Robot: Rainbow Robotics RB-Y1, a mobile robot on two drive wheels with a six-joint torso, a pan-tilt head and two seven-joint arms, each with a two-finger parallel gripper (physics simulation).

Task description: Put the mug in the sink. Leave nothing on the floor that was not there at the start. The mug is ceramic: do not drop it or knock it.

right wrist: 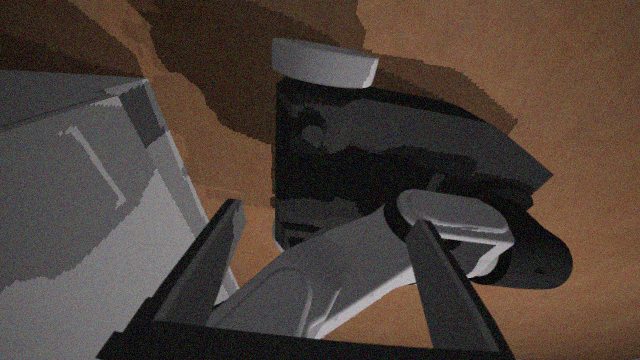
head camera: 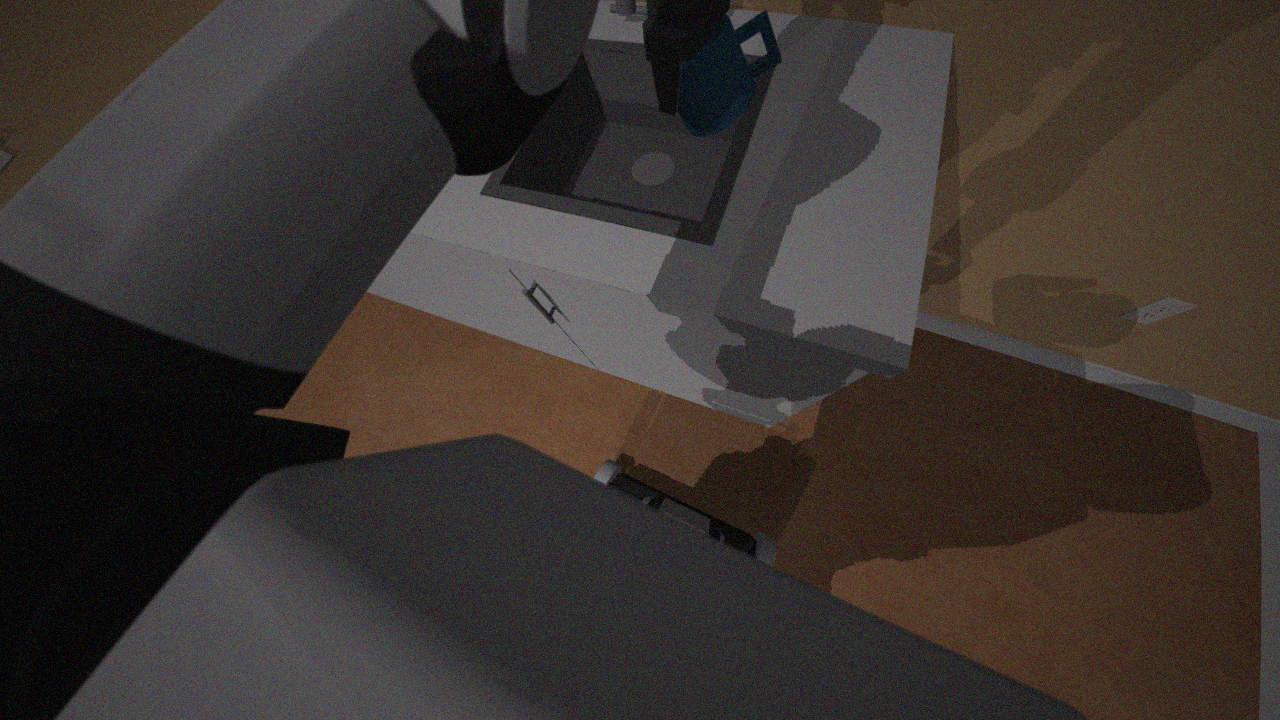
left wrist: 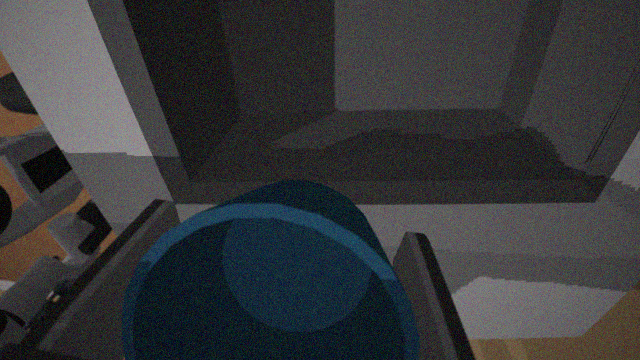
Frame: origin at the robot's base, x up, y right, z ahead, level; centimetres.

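Seen in the pictures: left gripper, fingertip midpoint: (head camera: pixel 687 85) (left wrist: pixel 288 233); right gripper, fingertip midpoint: (right wrist: pixel 328 220).
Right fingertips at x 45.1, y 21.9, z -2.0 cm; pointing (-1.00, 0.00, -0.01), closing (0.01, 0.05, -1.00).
Pixels of each thing's middle, then the offset from my right fingertips to it. "*": a spot on its surface instead. Level surfaces: height alone.
- blue mug, body centre: (left wrist: pixel 297 325) (head camera: pixel 720 72) dz +61.2, dx +59.0, dy -37.8 cm
- White countertop, surface height: dx +46.0 cm
- cabinet handle, surface spot: (head camera: pixel 543 301) * dz +37.9, dx +25.3, dy -64.1 cm
The blue mug (head camera: pixel 716 89) (left wrist: pixel 295 280) is held in my left gripper (head camera: pixel 693 100) (left wrist: pixel 288 233), whose fingers stand on both sides of it. Its opening faces the left wrist camera, and its handle points right in the head view. The dark rectangular sink (head camera: pixel 599 210) (left wrist: pixel 450 192) lies below. The mug overlaps the sink's right side in the head view and one rim in the left wrist view; its exact height is hard to tell. My right gripper (right wrist: pixel 328 220) is open and empty, low beside the counter. The far finger of my left gripper is hidden in the head view.
White countertop (head camera: pixel 841 268) surrounds the sink, with part of a faucet (head camera: pixel 623 7) behind it. A cabinet handle (head camera: pixel 543 301) is on the front. The robot's dark base (right wrist: pixel 400 125) stands near the white cabinet (right wrist: pixel 65 200). My left arm (head camera: pixel 268 179) blocks the left of the head view.
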